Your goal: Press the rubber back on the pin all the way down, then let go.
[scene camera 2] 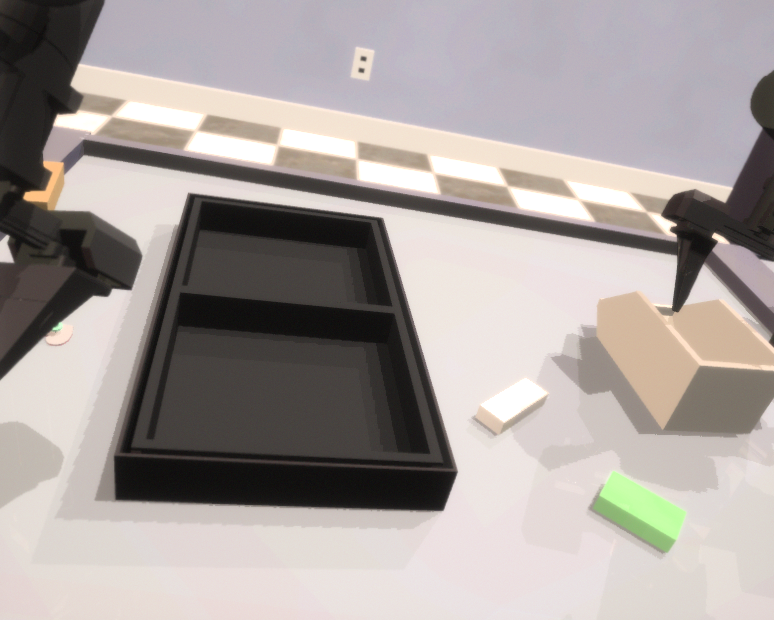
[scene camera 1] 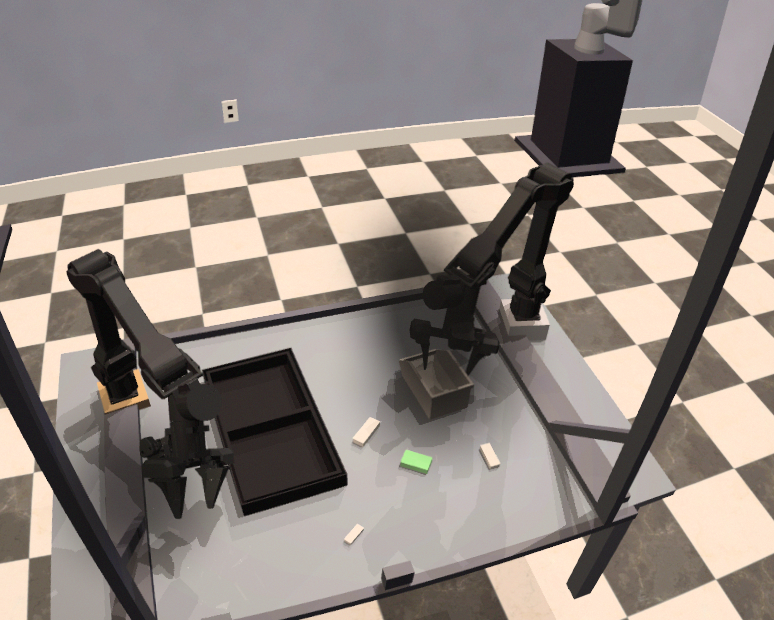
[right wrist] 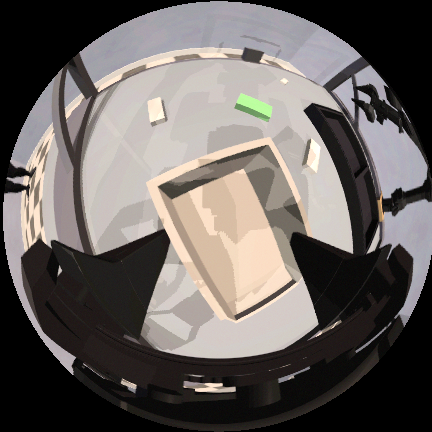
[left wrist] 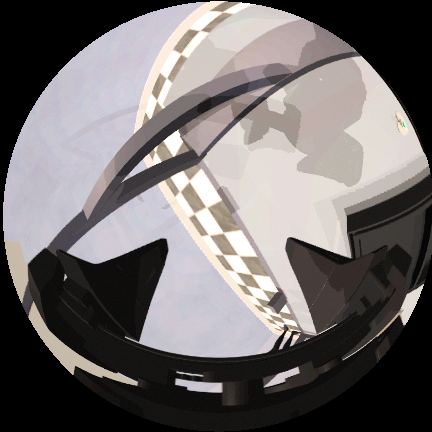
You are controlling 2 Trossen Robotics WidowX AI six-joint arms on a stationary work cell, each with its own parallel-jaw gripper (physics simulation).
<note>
My left gripper is open, with nothing in its grasp. I also see my right gripper, a tan open box, a black two-compartment tray and a frame post.
My left gripper shows as well in the left wrist view. My right gripper shows as well in scene camera 1 and in the right wrist view.
</note>
